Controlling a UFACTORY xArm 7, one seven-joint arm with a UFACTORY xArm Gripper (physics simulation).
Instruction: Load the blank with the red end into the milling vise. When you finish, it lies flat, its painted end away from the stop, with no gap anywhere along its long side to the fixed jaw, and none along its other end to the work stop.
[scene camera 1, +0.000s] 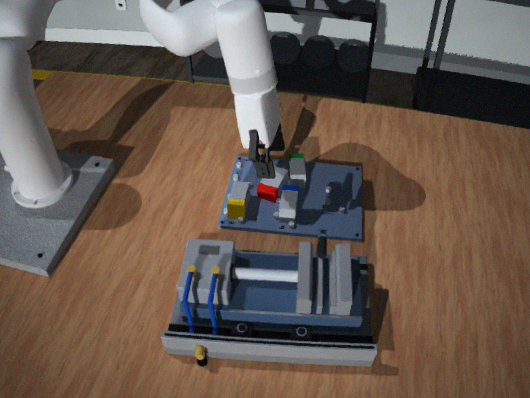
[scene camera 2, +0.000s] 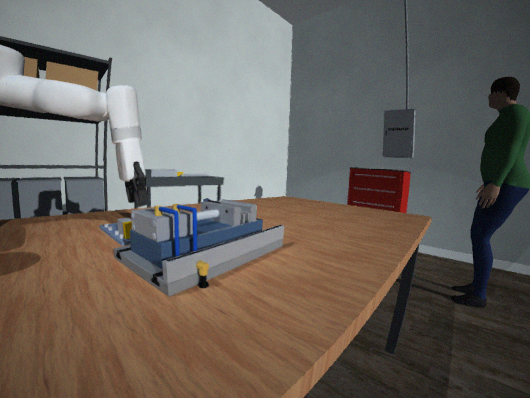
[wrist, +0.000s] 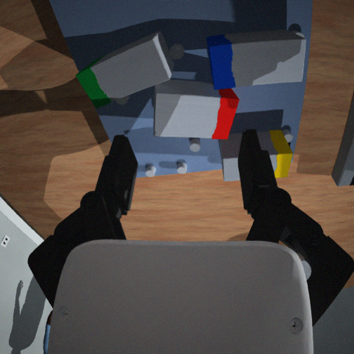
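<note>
The red-ended blank (scene camera 1: 273, 177) (wrist: 185, 112) sits at an angle on the blue fixture plate (scene camera 1: 345, 175), its red end toward the blue-ended blank. Whether those two touch is unclear, and its underside is hidden. My gripper (scene camera 1: 265, 171) (scene camera 2: 136, 196) (wrist: 185, 146) is open and empty, above the plate's back left part; in the wrist view the red-ended blank shows beyond and between the fingertips. The milling vise (scene camera 1: 295, 319) (scene camera 2: 195, 245) stands in front of the plate. Upright grey jaw plates (scene camera 1: 304, 277) (scene camera 1: 343, 280) stand at its right, with a gap and a thin upright plate between them.
Blanks with yellow (scene camera 1: 236, 208) (wrist: 282, 155), blue (scene camera 1: 288, 202) (wrist: 265, 60) and green (scene camera 1: 297, 169) (wrist: 130, 67) ends sit around the red-ended one. Short pegs (wrist: 181, 167) rise from the plate. Two blue tubes (scene camera 1: 212, 305) (scene camera 2: 176, 230) arch at the vise's left block.
</note>
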